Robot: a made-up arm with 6 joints. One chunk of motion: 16 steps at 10 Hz.
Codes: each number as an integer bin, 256 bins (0 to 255) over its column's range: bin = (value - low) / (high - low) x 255, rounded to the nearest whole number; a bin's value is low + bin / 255 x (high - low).
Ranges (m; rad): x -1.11..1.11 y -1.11..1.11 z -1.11..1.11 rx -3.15..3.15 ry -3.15..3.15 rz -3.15..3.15
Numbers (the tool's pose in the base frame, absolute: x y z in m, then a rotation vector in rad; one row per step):
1: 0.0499 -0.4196 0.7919 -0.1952 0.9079 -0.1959
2: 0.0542 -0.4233 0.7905 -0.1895 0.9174 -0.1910
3: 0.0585 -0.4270 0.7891 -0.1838 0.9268 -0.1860
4: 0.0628 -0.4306 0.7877 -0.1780 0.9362 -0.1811
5: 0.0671 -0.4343 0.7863 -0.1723 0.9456 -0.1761
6: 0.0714 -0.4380 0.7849 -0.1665 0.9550 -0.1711
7: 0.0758 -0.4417 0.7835 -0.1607 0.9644 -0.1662
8: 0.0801 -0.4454 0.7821 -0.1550 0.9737 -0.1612
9: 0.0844 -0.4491 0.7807 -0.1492 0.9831 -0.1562
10: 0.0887 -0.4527 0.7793 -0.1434 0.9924 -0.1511
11: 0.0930 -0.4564 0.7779 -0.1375 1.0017 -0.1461
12: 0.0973 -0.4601 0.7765 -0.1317 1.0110 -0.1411
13: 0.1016 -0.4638 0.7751 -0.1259 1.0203 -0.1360
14: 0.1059 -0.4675 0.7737 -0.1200 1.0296 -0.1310
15: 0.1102 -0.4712 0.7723 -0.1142 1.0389 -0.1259
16: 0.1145 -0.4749 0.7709 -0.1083 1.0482 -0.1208
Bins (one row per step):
1: 133 79 218 120 164 120
2: 134 79 218 120 165 120
3: 134 78 218 120 165 120
4: 135 78 218 120 165 120
5: 135 78 218 121 166 120
6: 136 77 218 121 166 121
7: 136 77 217 121 167 121
8: 137 76 217 121 167 121
9: 137 76 217 121 167 121
10: 138 76 217 122 168 121
11: 138 75 217 122 168 122
12: 139 75 217 122 168 122
13: 139 74 217 122 169 122
14: 140 74 216 123 169 122
15: 140 73 216 123 170 122
16: 141 73 216 123 170 123

